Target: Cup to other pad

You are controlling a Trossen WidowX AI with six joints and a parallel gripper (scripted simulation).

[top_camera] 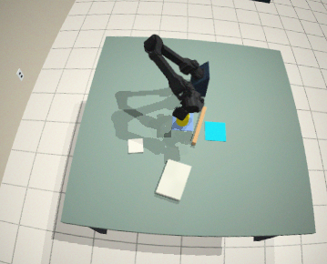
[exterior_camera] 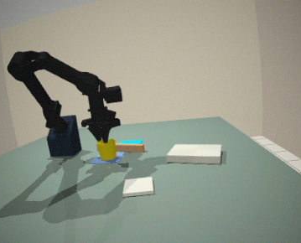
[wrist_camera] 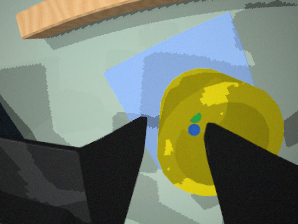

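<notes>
My gripper tip is now 2 cm short of the cup, 2 cm above it and 1 cm to the left of it. Round my gripper tip: wooden bar (8 cm to the left, 5 cm below, 3 cm ahead); then blue pad (7 cm below, 2 cm ahead, 1 cm to the right); then cyan pad (17 cm to the left, 7 cm below, 4 cm ahead).
</notes>
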